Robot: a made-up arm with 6 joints.
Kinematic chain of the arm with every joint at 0, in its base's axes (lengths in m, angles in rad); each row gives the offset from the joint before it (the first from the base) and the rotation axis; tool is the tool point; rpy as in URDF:
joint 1: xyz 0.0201 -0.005 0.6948 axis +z
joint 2: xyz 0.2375 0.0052 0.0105 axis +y
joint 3: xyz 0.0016 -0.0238 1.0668 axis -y
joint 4: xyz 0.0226 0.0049 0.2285 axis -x
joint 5: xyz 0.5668 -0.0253 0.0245 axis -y
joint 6: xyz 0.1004 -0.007 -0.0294 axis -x
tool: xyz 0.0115 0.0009 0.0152 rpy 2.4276 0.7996 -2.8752
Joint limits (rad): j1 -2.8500..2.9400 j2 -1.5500..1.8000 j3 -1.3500..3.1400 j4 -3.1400..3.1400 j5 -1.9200..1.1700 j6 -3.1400..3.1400
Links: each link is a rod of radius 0.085 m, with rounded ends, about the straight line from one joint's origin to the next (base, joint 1, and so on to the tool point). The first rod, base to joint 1, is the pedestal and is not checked.
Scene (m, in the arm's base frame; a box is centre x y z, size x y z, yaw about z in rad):
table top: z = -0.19
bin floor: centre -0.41 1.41 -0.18 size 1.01 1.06 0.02 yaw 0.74
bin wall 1: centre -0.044 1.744 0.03 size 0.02 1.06 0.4 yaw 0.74
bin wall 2: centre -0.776 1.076 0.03 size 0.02 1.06 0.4 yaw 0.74
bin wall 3: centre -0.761 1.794 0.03 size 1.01 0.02 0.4 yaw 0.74
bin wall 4: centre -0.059 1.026 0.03 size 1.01 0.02 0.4 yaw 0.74
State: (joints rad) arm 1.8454 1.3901 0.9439 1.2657 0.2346 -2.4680
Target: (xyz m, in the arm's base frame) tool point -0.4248 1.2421 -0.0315
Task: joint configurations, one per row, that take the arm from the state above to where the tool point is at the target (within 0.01 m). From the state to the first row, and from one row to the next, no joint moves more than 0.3 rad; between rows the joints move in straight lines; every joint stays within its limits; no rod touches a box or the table.
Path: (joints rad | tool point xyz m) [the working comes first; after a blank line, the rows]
Joints at the target: 1.9324 1.5515 -0.3572 1.2470 0.1624 -2.4949
Straight joint move there: clear.

1: 1.8628 1.4224 0.6837 1.2620 0.2202 -2.4734 | -0.5382 1.9144 0.5859
2: 1.8802 1.4547 0.4235 1.2582 0.2057 -2.4788 | -0.5376 1.8044 0.3598
3: 1.8976 1.4870 0.1632 1.2545 0.1913 -2.4841 | -0.5168 1.6458 0.1735
4: 1.9150 1.5193 -0.0970 1.2508 0.1768 -2.4895 | -0.4778 1.4529 0.0403
5: 1.9324 1.5515 -0.3572 1.2470 0.1624 -2.4949 | -0.4248 1.2421 -0.0315

